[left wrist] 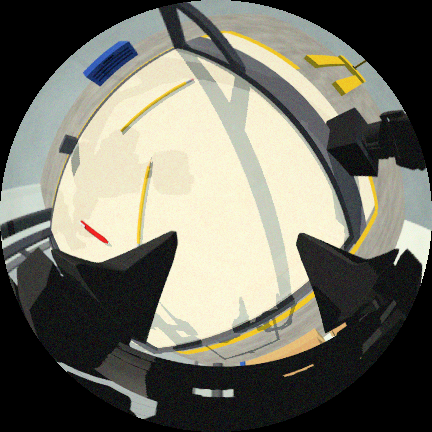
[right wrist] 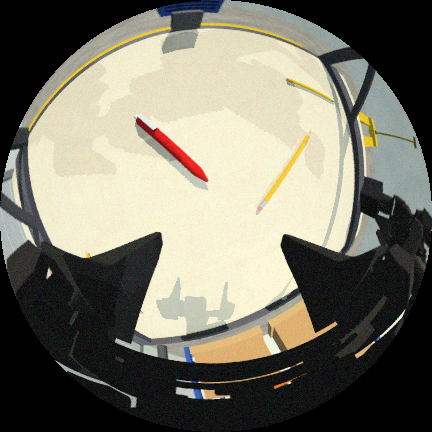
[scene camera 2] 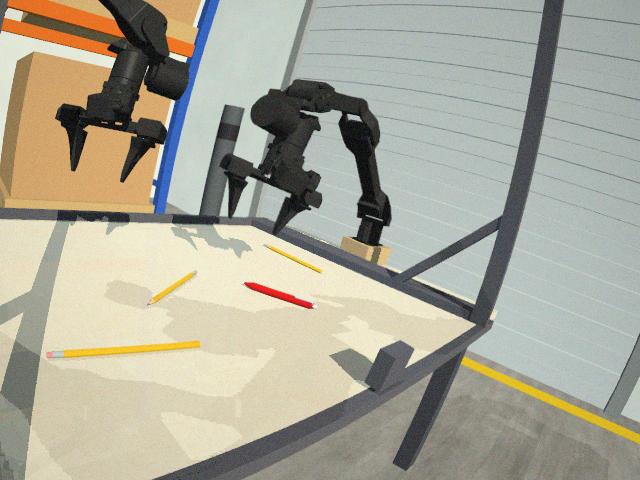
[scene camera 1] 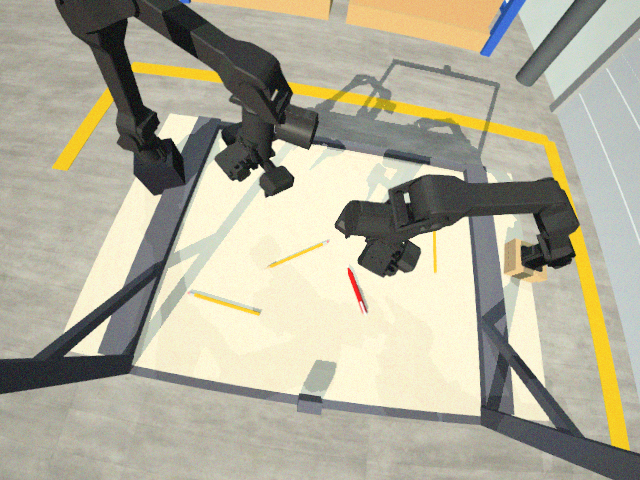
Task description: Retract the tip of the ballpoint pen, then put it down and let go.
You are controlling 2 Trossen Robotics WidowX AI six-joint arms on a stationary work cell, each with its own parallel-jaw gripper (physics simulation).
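Frame: origin at the left arm's base, x down, y ahead, z right, level; centimetres.
Seen in the pictures: left gripper, between the fingertips: (left wrist: 240, 238) (right wrist: 376, 224) (scene camera 2: 96, 176) (scene camera 1: 255, 183); right gripper, between the fingertips: (right wrist: 224, 240) (scene camera 2: 252, 226) (scene camera 1: 362, 247); left arm's base, origin of its link: (left wrist: 368, 140) (right wrist: 379, 200) (scene camera 1: 152, 155); right arm's base, origin of its link: (scene camera 2: 367, 242) (scene camera 1: 531, 258).
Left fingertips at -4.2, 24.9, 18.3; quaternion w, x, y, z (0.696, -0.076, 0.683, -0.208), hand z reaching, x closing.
Pixels of each thing's top centre, then the offset from my left fingertips to it, as dx, dy, dz.
- red pen, centre of its top: (right wrist: 169, 144) (scene camera 2: 279, 289) (scene camera 1: 357, 290) (left wrist: 89, 232) +13.2, +18.6, +28.2
- yellow pencil, centre of its top: (scene camera 2: 174, 283) (right wrist: 292, 164) (left wrist: 139, 206) (scene camera 1: 297, 254) +14.0, +6.2, +14.7
- third pencil, centre of its top: (scene camera 2: 291, 256) (scene camera 1: 435, 241) +14.1, +45.9, +21.0
- dark block, centre of its top: (scene camera 2: 396, 347) (scene camera 1: 310, 406) (left wrist: 61, 143) +9.1, +0.0, +49.1
The red pen (scene camera 1: 356, 287) (scene camera 2: 279, 294) (left wrist: 95, 233) (right wrist: 175, 146) lies flat on the pale table top. Its white clip and small push button are at one end and its red cone at the other. A tiny pale point seems to show past the cone in scene camera 2, too small to be sure. My right gripper (scene camera 1: 395, 262) (scene camera 2: 253, 225) (right wrist: 224, 240) is open and empty, above the table on the cone-end side of the pen. My left gripper (scene camera 1: 253, 175) (scene camera 2: 98, 175) (left wrist: 240, 238) is open and empty, high and farther from the pen.
One yellow pencil (scene camera 1: 298, 253) (scene camera 2: 173, 287) (left wrist: 145, 192) (right wrist: 287, 167) lies left of the pen in scene camera 1. Another pencil (scene camera 1: 224, 303) (scene camera 2: 124, 349) lies farther left, and a third pencil (scene camera 1: 434, 253) (scene camera 2: 294, 258) lies right. A dark block (scene camera 1: 310, 404) (scene camera 2: 390, 364) stands on the table's edge.
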